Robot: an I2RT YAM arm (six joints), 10 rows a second.
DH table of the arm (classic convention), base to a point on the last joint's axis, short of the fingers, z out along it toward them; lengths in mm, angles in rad. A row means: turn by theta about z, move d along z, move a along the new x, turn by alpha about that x. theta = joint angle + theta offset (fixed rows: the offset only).
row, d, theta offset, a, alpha
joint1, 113.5, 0, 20, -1.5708
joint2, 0, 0, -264, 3.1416
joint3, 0, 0.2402, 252.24, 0
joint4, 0, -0.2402, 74, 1.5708
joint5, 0, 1.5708, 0, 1.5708
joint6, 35.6, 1.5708, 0, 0
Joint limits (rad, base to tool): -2.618..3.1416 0..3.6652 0..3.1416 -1.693..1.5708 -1.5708..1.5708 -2.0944..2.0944
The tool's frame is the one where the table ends.
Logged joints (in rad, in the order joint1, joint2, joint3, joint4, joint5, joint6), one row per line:
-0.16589 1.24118 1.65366 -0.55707 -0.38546 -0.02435
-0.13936 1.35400 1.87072 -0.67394 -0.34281 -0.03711
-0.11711 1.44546 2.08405 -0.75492 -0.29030 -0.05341
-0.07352 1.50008 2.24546 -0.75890 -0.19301 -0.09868
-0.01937 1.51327 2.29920 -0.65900 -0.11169 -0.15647
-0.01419 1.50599 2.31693 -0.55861 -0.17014 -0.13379
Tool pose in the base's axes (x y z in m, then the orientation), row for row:
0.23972 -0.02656 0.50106 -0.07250 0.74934 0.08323 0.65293
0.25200 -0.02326 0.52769 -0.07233 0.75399 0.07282 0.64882
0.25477 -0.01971 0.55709 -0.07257 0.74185 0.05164 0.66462
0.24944 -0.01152 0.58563 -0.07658 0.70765 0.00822 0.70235
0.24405 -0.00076 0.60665 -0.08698 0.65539 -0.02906 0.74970
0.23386 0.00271 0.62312 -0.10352 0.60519 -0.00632 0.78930
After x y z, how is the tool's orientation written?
As a quaternion, x y z w.
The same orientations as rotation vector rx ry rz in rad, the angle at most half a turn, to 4 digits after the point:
-0.1645 1.7004 0.1889
-0.1644 1.7137 0.1655
-0.1639 1.6756 0.1166
-0.1704 1.5749 0.0183
-0.1901 1.4324 -0.0635
-0.2229 1.3033 -0.0136

